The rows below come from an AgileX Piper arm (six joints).
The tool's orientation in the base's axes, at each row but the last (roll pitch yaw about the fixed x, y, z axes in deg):
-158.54, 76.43, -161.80
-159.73, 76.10, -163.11
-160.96, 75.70, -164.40
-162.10, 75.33, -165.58
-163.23, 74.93, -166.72
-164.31, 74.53, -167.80
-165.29, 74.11, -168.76
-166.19, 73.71, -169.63
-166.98, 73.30, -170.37
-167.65, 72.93, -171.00
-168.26, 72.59, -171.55
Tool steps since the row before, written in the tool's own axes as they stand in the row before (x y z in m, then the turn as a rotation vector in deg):
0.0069, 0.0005, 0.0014, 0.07, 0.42, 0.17
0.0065, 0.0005, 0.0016, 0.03, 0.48, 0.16
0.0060, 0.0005, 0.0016, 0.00, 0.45, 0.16
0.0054, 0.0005, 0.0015, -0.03, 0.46, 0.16
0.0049, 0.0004, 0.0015, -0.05, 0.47, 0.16
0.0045, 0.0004, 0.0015, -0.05, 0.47, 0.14
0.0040, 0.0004, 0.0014, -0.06, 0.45, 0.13
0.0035, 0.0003, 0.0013, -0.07, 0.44, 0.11
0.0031, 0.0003, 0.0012, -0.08, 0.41, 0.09
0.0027, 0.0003, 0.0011, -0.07, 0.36, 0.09
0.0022, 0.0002, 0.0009, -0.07, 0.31, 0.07
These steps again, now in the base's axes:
-0.0002, -0.0001, -0.0071, 0.17, 0.40, -0.14
0.0001, -0.0001, -0.0067, 0.17, 0.46, -0.11
0.0001, 0.0000, -0.0062, 0.18, 0.44, -0.07
0.0002, 0.0001, -0.0056, 0.19, 0.45, -0.05
0.0002, 0.0000, -0.0051, 0.19, 0.46, -0.03
0.0003, 0.0000, -0.0048, 0.17, 0.46, -0.02
0.0003, 0.0001, -0.0042, 0.16, 0.44, -0.01
0.0003, 0.0000, -0.0037, 0.15, 0.43, 0.01
0.0003, 0.0001, -0.0033, 0.13, 0.41, 0.02
0.0003, 0.0001, -0.0029, 0.12, 0.36, 0.02
0.0002, 0.0000, -0.0024, 0.10, 0.31, 0.03

